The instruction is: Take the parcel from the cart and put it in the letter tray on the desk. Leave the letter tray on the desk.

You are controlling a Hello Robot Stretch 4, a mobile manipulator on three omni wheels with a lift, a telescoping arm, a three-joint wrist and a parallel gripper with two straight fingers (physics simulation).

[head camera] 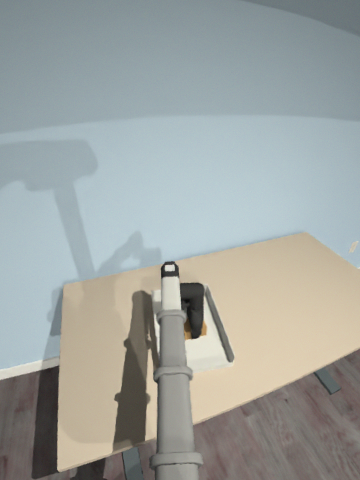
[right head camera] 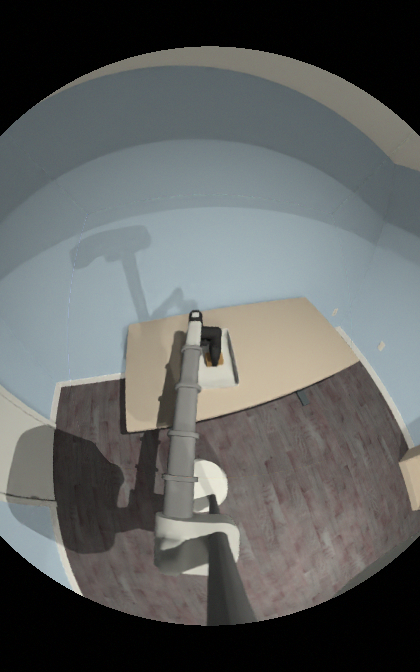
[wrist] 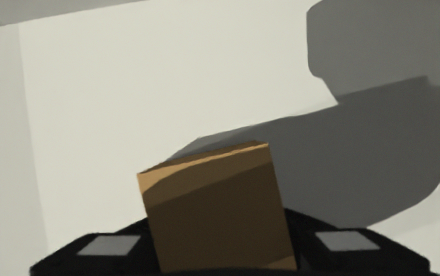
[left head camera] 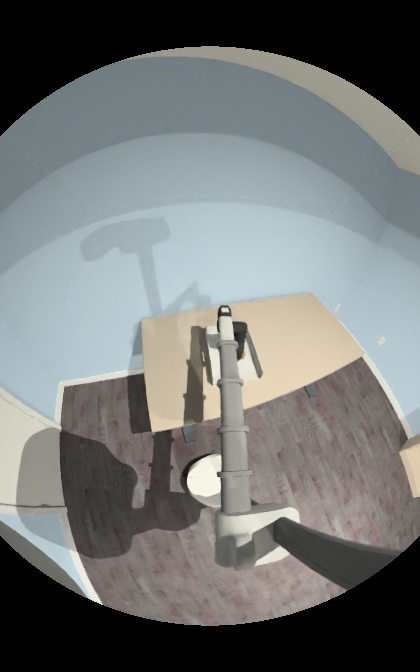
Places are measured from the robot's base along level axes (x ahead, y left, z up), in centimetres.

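Pixels of known places: gripper, fingertip midpoint: (head camera: 194, 331) (wrist: 226, 226).
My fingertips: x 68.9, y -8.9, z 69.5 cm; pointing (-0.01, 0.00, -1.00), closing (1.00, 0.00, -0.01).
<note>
Ahead of a thing's pixels: the offset from my fingertips to its top centre. Level surfaces: height alone.
The brown parcel @(dx -0.1, dy +0.4, dz +5.0 cm) (head camera: 204, 330) (right head camera: 220, 359) (wrist: 215, 210) is between the two black fingers of my gripper (head camera: 196, 336) (right head camera: 215, 364) (wrist: 226, 226), which is shut on it. The parcel is slightly turned in the wrist view. It is inside the outline of the white letter tray @(dx +0.6, dy +2.6, dz +6.8 cm) (head camera: 210, 357) (left head camera: 255, 357) (right head camera: 220, 381) (wrist: 100, 100), low over the tray floor. Its shadow lies close to it; I cannot tell whether its underside touches. The tray sits on the desk @(dz -0.2 cm) (head camera: 275, 300) (left head camera: 290, 340) (right head camera: 280, 345). My arm hides the tray's left part in the head view.
A blue wall (head camera: 200, 190) stands behind the desk. My grey telescoping arm (head camera: 174, 400) (left head camera: 234, 445) (right head camera: 181, 450) reaches over the desk's front edge. A light wooden piece of furniture (left head camera: 413, 465) (right head camera: 412, 477) shows at the right edge of both side head views. The cart is not recognisable.
</note>
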